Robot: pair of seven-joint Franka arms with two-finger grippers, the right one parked.
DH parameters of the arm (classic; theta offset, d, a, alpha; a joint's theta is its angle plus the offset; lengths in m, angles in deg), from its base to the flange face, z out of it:
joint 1: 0 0.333 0 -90
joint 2: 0 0 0 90
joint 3: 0 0.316 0.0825 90
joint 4: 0 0 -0.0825 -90
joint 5: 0 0.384 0 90
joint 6: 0 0 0.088 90
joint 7: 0 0.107 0 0
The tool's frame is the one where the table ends.
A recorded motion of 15 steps. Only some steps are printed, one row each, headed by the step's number.
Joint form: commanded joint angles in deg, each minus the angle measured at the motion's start. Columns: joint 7, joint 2, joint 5, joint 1, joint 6, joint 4, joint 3.
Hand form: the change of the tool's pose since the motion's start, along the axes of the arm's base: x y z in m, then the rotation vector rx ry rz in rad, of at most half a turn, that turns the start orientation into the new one. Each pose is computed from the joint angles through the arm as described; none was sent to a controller.
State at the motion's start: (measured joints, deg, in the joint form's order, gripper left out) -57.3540 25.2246 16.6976 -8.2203 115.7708 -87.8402 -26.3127
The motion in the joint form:
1: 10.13 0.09 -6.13 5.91 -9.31 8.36 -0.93
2: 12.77 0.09 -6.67 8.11 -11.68 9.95 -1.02
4: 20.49 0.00 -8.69 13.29 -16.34 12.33 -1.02
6: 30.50 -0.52 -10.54 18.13 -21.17 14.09 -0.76
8: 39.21 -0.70 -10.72 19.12 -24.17 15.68 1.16
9: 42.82 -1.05 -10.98 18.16 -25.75 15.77 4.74
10: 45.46 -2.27 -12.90 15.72 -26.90 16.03 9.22
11: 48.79 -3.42 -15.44 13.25 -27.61 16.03 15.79
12: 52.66 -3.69 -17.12 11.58 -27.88 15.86 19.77
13: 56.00 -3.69 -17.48 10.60 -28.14 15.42 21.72
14: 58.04 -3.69 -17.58 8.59 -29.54 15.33 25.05
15: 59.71 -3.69 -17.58 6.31 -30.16 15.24 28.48
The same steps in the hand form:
1: 0.0332 0.0612 0.0547 -0.0576 0.0654 -0.0243
2: 0.0424 0.0873 0.0642 -0.0566 0.0795 -0.0264
4: 0.0575 0.1486 0.0775 -0.0669 0.1221 -0.0594
6: 0.0632 0.2079 0.0901 -0.0767 0.1650 -0.1406
8: 0.0649 0.2394 0.0974 -0.0601 0.1837 -0.2415
9: 0.0651 0.2611 0.0946 -0.0385 0.2090 -0.2625
10: 0.0613 0.2705 0.1037 -0.0378 0.2123 -0.2771
11: 0.0595 0.2979 0.1106 -0.0409 0.2121 -0.2701
12: 0.0591 0.3125 0.1100 -0.0474 0.2157 -0.3014
13: 0.0585 0.3187 0.1055 -0.0437 0.2276 -0.3444
14: 0.0559 0.3267 0.1023 -0.0306 0.2560 -0.3591
15: 0.0545 0.3326 0.1009 -0.0135 0.2711 -0.3697

